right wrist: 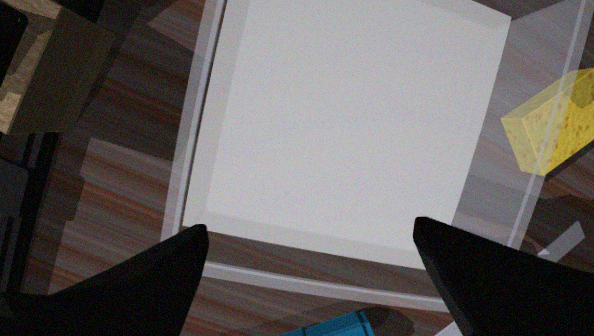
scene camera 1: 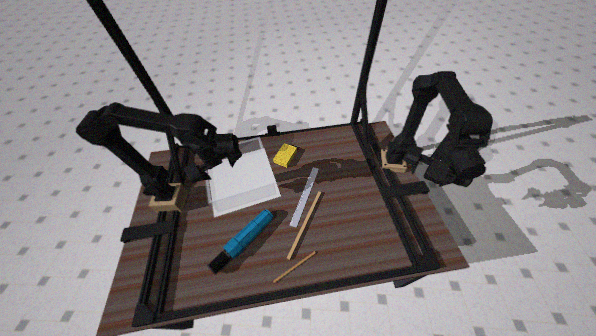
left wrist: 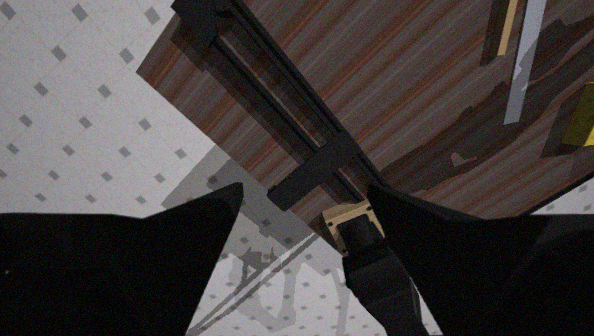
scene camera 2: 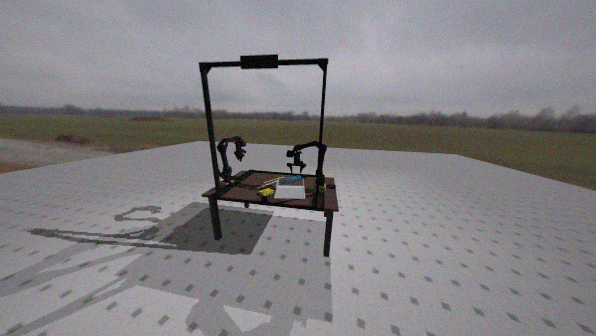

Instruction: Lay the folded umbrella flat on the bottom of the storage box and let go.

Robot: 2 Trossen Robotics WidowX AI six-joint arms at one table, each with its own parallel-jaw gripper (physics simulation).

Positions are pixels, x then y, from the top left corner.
Scene:
my left gripper: open, holds nothing
my right gripper: open, holds nothing
a storage box [scene camera 1: 250,179]: on the table
a folded umbrella [scene camera 1: 236,245]: on the table
a yellow block [right wrist: 567,144]: on the table
a grey flat strip [left wrist: 531,24]: on the table

